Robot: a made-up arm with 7 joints.
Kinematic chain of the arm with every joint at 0, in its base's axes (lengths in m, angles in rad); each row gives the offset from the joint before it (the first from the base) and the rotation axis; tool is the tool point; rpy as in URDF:
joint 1: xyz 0 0 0.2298 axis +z
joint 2: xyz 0 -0.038 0.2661 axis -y
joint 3: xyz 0 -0.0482 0.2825 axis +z
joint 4: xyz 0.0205 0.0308 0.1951 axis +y
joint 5: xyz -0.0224 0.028 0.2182 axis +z
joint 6: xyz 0 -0.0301 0.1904 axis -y
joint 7: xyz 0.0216 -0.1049 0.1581 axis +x
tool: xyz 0 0 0 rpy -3.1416 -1.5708 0
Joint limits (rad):
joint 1: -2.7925..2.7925
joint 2: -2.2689..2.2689
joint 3: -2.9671..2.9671
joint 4: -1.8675..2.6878
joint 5: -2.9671..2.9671
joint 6: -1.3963..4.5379
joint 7: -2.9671..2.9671
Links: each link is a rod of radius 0.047 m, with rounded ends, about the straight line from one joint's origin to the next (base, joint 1, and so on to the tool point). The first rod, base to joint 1, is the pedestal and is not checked.
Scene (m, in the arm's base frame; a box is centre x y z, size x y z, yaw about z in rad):
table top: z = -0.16
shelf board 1: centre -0.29 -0.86 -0 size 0.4 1.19 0.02 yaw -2.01
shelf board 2: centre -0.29 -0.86 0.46 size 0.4 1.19 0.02 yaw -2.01
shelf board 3: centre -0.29 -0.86 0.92 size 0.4 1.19 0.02 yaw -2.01
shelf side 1: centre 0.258 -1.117 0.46 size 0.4 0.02 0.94 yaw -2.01
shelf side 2: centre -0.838 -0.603 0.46 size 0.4 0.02 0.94 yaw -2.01
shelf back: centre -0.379 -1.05 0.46 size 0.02 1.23 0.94 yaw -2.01
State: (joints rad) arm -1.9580 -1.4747 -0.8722 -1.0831 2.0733 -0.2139 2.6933
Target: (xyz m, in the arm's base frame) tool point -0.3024 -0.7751 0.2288
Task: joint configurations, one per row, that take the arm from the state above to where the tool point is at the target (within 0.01 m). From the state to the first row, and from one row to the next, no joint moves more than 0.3 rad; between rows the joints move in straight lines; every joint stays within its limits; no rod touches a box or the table.
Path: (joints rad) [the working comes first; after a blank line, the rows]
Joints at the target: -2.4386 -1.9285 -1.1490 -1.0952 2.1011 -0.3540 2.6933
Straight joint move there: touches shelf board 2.

1: -2.0320 -1.4844 -0.8704 -1.3736 2.1370 -0.2777 2.6933
2: -2.1061 -1.4942 -0.8686 -1.6641 2.2007 -0.3416 2.6933
3: -2.3349 -1.5862 -1.0703 -1.6914 2.2378 -0.4853 2.6933
4: -2.5637 -1.6782 -1.2720 -1.7187 2.2750 -0.6291 2.6933
5: -2.7925 -1.7703 -1.4736 -1.7460 2.3122 -0.7728 2.6933
6: -2.6745 -1.8230 -1.3654 -1.5291 2.2418 -0.6332 2.6933
7: -2.5566 -1.8758 -1.2572 -1.3122 2.1714 -0.4936 2.6933
8: -2.4386 -1.9285 -1.1490 -1.0952 2.1011 -0.3540 2.6933

